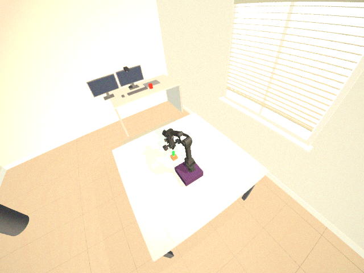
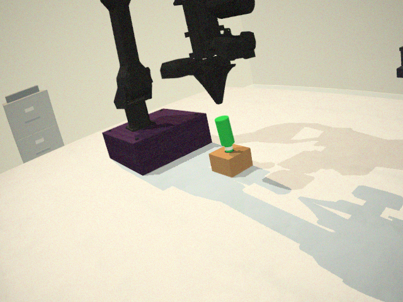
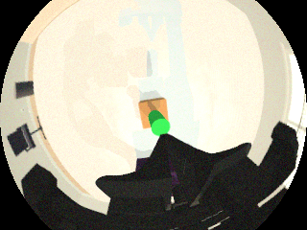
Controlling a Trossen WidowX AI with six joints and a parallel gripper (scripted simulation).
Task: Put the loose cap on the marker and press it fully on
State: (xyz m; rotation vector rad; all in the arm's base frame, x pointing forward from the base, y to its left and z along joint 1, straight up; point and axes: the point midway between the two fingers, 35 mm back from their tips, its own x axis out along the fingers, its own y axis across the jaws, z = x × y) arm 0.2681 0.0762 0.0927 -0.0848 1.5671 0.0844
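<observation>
The green cap lies 60 mm below my gripper tip. Also, from my gripper tip: holder block 120 mm below.
</observation>
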